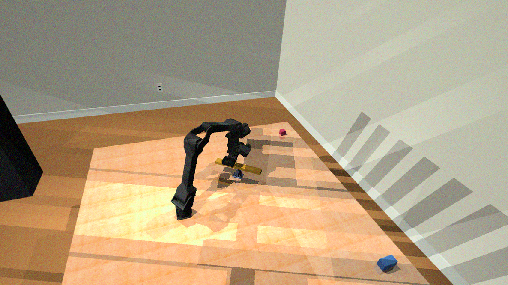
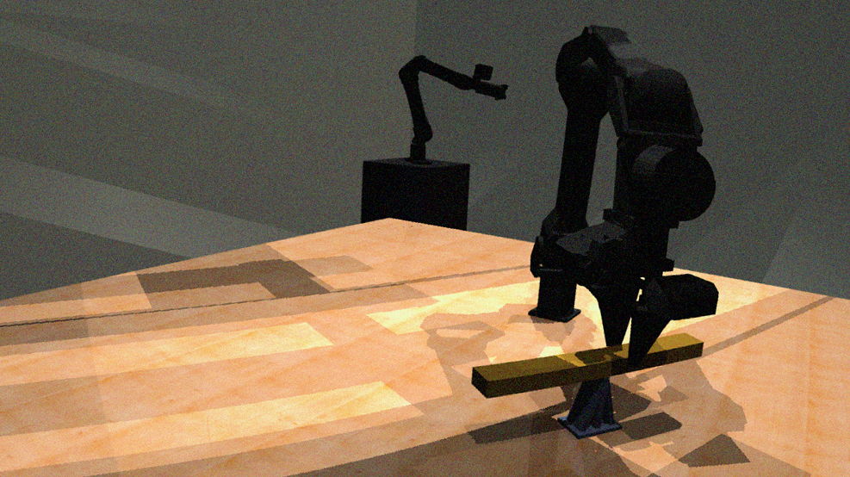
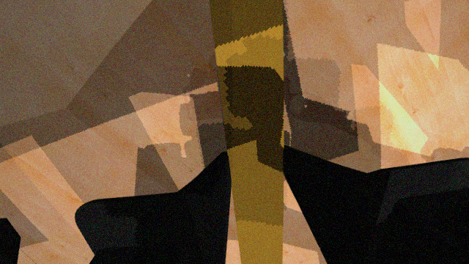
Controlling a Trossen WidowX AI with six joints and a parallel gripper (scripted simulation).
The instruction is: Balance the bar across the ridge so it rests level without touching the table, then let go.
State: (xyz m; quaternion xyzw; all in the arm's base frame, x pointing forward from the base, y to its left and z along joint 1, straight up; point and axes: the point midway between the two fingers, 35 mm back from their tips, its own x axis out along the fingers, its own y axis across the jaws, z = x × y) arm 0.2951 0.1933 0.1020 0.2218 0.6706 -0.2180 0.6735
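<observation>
Now: the yellow bar 2 cm to the right of my gripper tip and 2 cm ahead of it. Also, from my gripper tip: small magenta cube (44 cm ahead, 31 cm to the left, 5 cm below); then blue block (69 cm to the right, 44 cm ahead, 5 cm below).
</observation>
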